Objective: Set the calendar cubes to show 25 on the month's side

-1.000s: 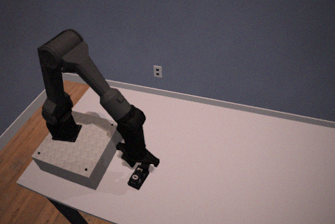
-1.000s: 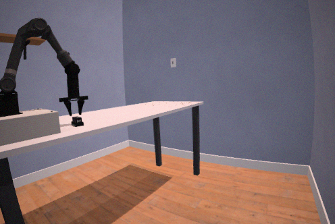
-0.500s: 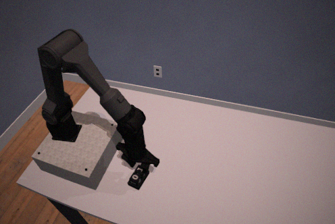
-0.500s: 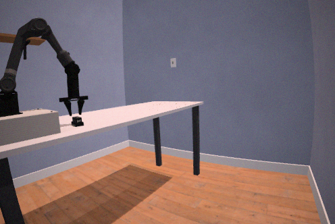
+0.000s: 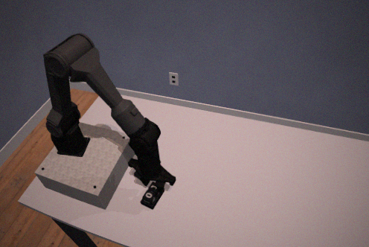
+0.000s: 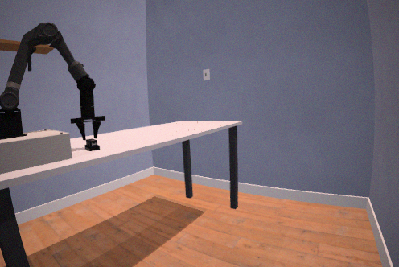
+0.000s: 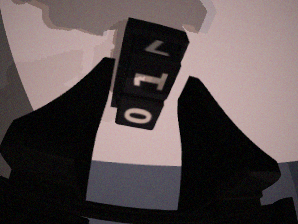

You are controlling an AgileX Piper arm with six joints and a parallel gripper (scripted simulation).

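Right now my hand is 20 mm above the cube.
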